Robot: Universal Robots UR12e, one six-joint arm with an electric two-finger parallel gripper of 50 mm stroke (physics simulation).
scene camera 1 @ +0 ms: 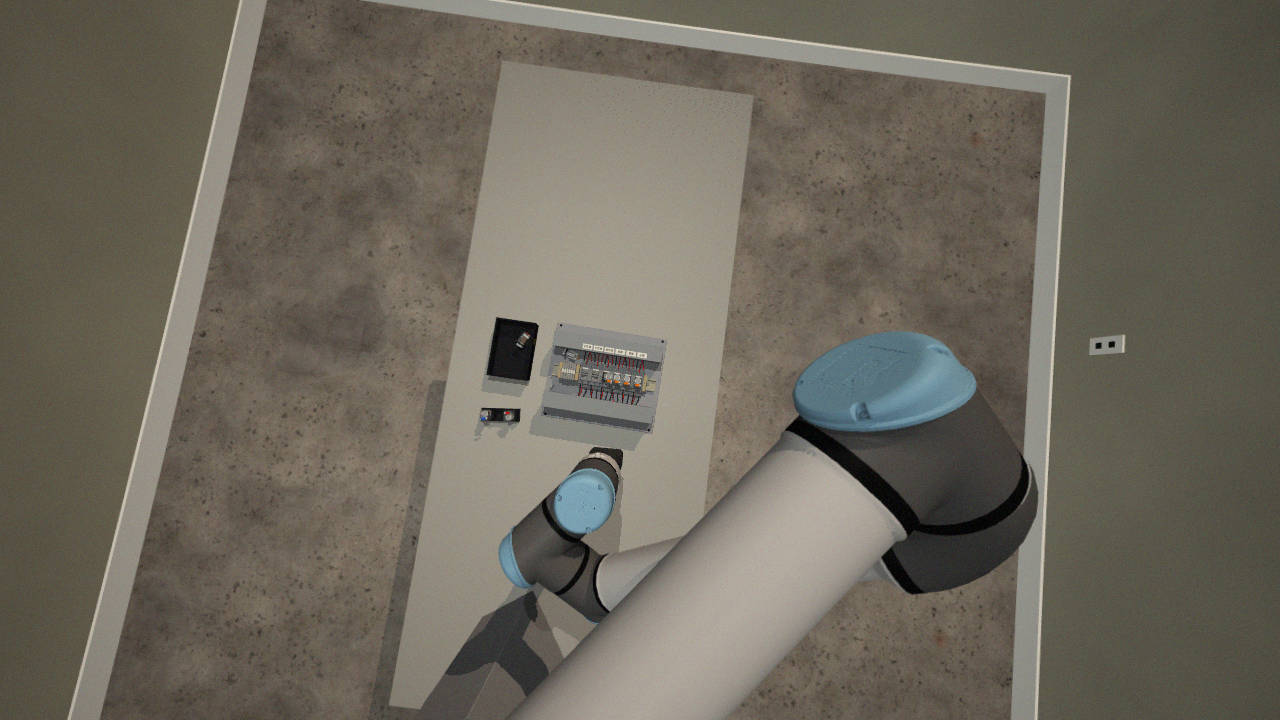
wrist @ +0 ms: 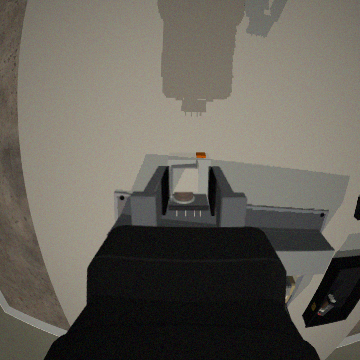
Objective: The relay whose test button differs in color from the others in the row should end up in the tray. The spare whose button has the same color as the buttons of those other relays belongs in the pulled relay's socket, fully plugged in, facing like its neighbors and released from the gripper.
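Places are measured from the arm's base along level axes (x right, y ahead, z up), in centimetres.
Pixels of known places: gripper, between the fingertips: [wrist: 188,180].
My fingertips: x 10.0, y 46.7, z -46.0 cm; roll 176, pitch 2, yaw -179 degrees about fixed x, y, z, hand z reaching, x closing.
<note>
Ahead of a thing's pixels: the offset from my fingertips to its top centre. "spot": to the spot under its first point.
My gripper [scene camera 1: 607,450] [wrist: 188,180] is shut on a clear-cased relay @[dx +0.0, dy +0.3, dz +1.1 cm] [wrist: 188,201] with an orange button, held above the table beside the panel's near edge. The relay's metal pins show in the wrist view. In the scene view the arm hides the held relay. The panel [scene camera 1: 597,410] [wrist: 295,241] has a row with several orange-buttoned relays @[spot: dx +2.6, dy +20.1, dz -6.2 cm] [scene camera 1: 627,382] at its right part and grey sockets @[spot: dx -8.2, dy +20.8, dz -10.0 cm] [scene camera 1: 589,376] to their left. Another relay @[dx -27.9, dy +29.4, dz -10.1 cm] [scene camera 1: 522,340] [wrist: 327,304] lies tilted in the black tray @[dx -30.5, dy +26.4, dz -9.6 cm] [scene camera 1: 505,365]; its button color is too small to tell.
A small black holder @[dx -32.2, dy +7.9, dz -10.8 cm] [scene camera 1: 497,416] left of the panel carries a blue-topped relay @[dx -35.4, dy +7.6, dz -8.3 cm] [scene camera 1: 486,415] and a red-topped relay @[dx -29.0, dy +8.1, dz -8.3 cm] [scene camera 1: 509,415]. The tray stands behind the holder, left of the panel. The panel's raised grey covers flank its relay row. A wall plate [scene camera 1: 1107,344] is far right.
</note>
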